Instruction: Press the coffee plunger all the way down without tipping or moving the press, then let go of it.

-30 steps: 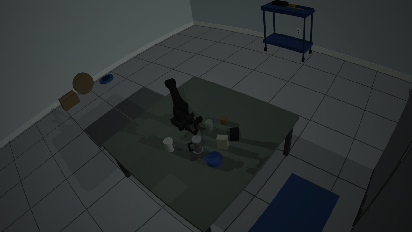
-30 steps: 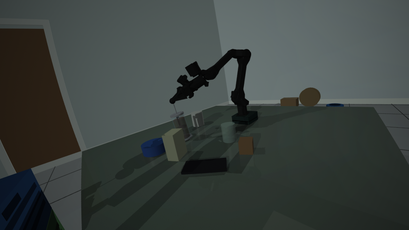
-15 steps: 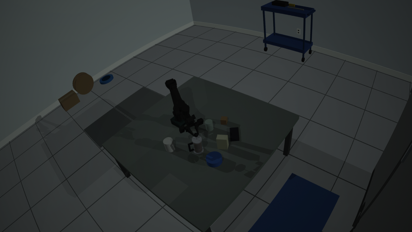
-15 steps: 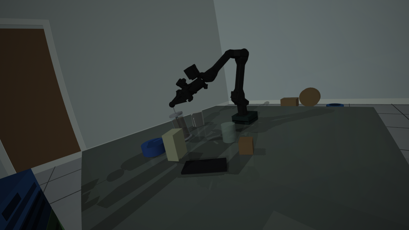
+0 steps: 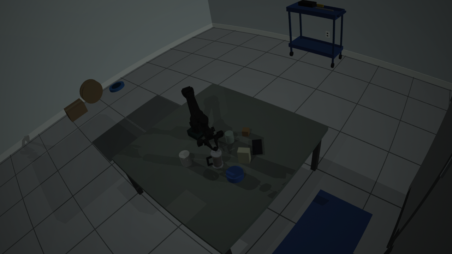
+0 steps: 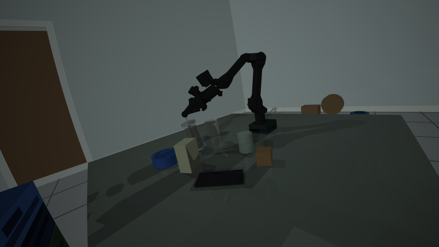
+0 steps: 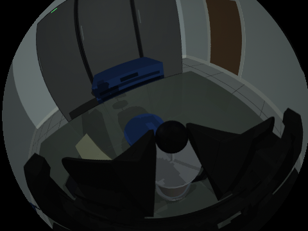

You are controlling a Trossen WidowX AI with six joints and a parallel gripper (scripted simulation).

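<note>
My gripper tip is 3 cm past the glass coffee press and 9 cm above it. Round my gripper tip: pale green cylinder: 7 cm behind, 27 cm to the left, 15 cm below; blue round tin: 13 cm ahead, 3 cm to the right, 17 cm below; cream box: 13 cm ahead, 13 cm to the left, 14 cm below.
</note>
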